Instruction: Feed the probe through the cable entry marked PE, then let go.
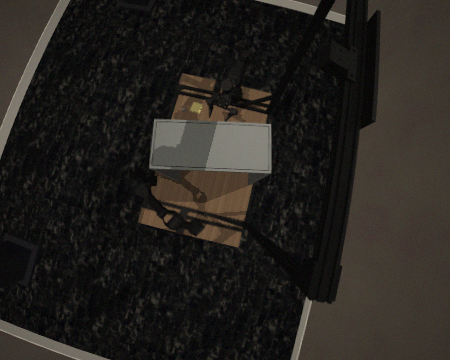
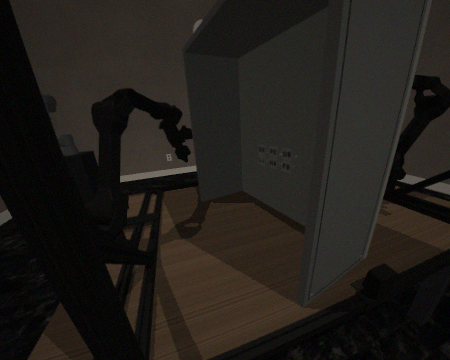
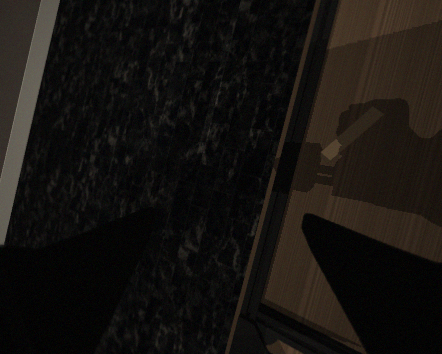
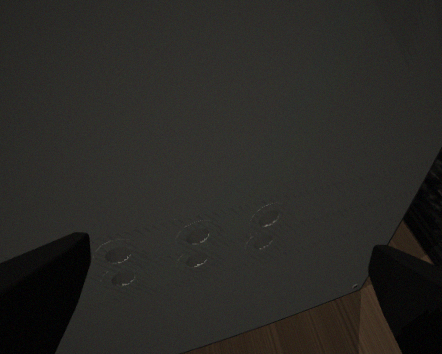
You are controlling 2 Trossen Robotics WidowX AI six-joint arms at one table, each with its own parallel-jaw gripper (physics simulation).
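Places are measured from the left arm's base along level axes (x left, y ahead, z down), in metres.
Pixels of known places: left gripper, between the fingertips: [image 3: 229,217]; right gripper, between the fingertips: [image 4: 234,254]; left arm's base, origin of its link: [image 1: 198,227]; right arm's base, origin of its link: [image 1: 235,99].
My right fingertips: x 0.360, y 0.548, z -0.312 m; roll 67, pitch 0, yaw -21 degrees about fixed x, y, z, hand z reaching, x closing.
Note:
Ahead of a thing's pixels: the offset from my right fingertips to its top centre. "pt": to the spot under its first point. Level surfaces: height alone.
My left gripper [image 1: 186,224] [image 2: 182,150] [image 3: 229,217] is open and empty. It hangs outside the left wall of the grey cabinet @(dx -0.141, dy -0.166, dz -0.231 m) [image 1: 239,146] [image 2: 359,143], above the probe's side of the table. The PE label @(pt dx -0.041, dy -0.127, dz +0.115 m) [image 2: 273,151] is in the top row of small labels on the cabinet's inner back wall. My right gripper [image 1: 221,112] [image 4: 234,254] is open and empty behind the cabinet, facing several cable holes; the upper middle hole @(pt dx -0.054, dy -0.103, dz +0.130 m) [image 4: 197,235] lies between its fingers.
A yellow square pad @(dx +0.299, dy +0.069, dz +0.320 m) [image 1: 196,107] lies on the table @(dz +0.331 m) [image 1: 216,200] [image 2: 223,268] behind the cabinet. Black frame rails [image 2: 148,250] [image 3: 276,218] run along the table's edges. A tall black post [image 1: 348,161] stands at the right. Dark speckled carpet [image 1: 98,143] surrounds the table.

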